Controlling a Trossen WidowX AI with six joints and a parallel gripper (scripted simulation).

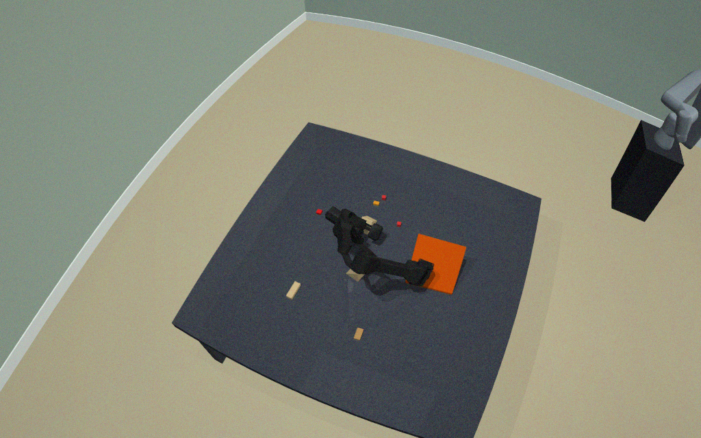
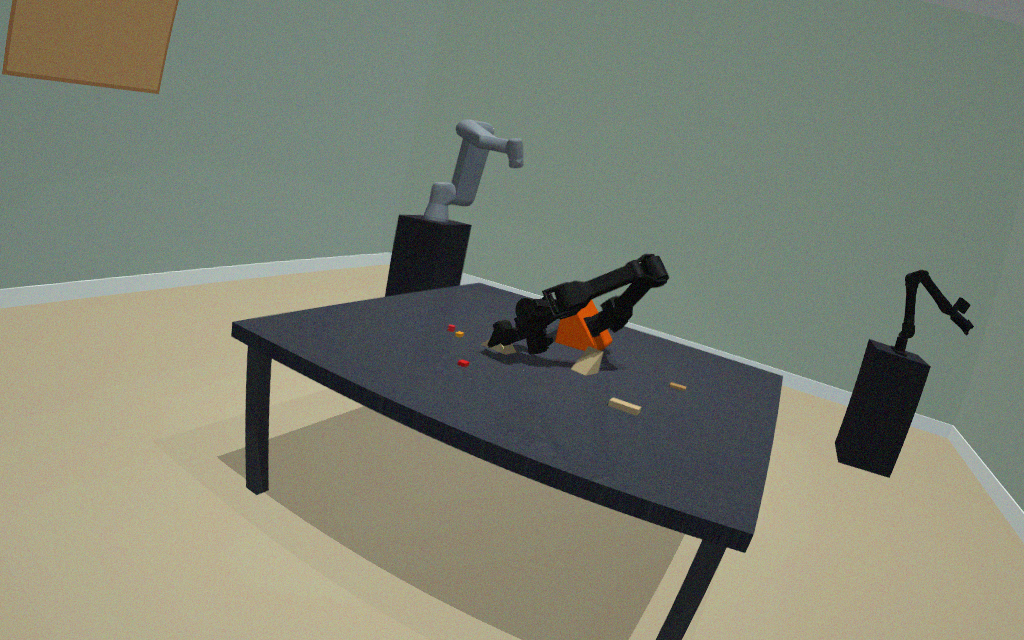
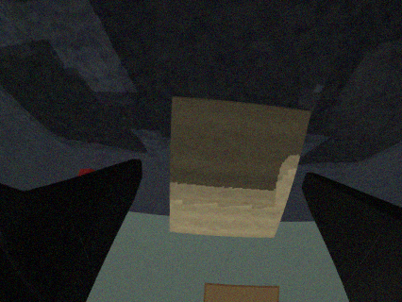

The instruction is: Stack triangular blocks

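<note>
Right now my gripper tip is 1 cm below the tan triangular block. The rest, counted from my gripper tip: orange piece (1 cm ahead, 12 cm to the right, 1 cm below).
</note>
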